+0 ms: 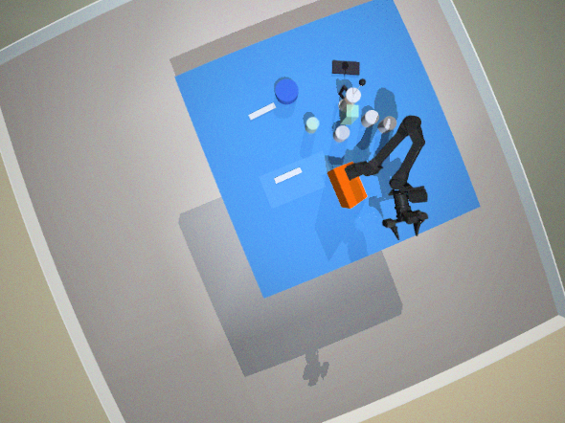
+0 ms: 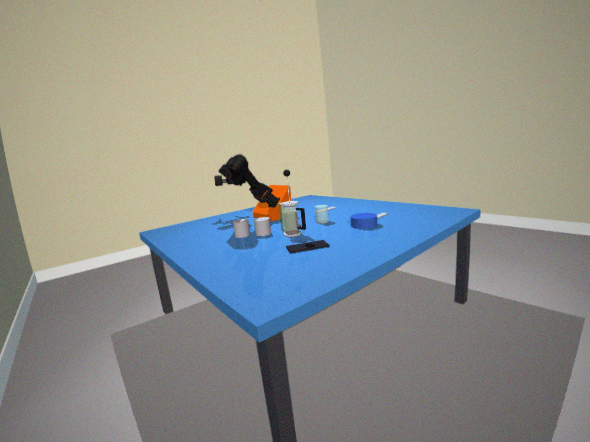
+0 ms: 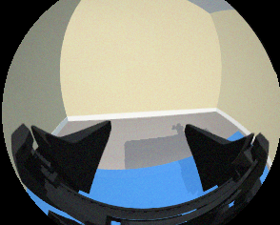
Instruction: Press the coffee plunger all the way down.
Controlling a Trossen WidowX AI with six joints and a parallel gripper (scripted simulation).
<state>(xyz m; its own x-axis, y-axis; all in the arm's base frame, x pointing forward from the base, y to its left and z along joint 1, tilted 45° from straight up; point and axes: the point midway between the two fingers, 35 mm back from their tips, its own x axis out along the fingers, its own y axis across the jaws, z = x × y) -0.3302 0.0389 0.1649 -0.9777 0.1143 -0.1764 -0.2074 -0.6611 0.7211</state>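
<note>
The coffee press is 72 cm ahead of my gripper tip, 8 cm to the right of it and 9 cm below it. The rest, counted from my gripper tip: flat black slab 89 cm ahead, 17 cm to the right, 22 cm below; then blue pan 89 cm ahead, 18 cm to the left, 20 cm below; then pale green mug 67 cm ahead, 14 cm to the left, 18 cm below.
</note>
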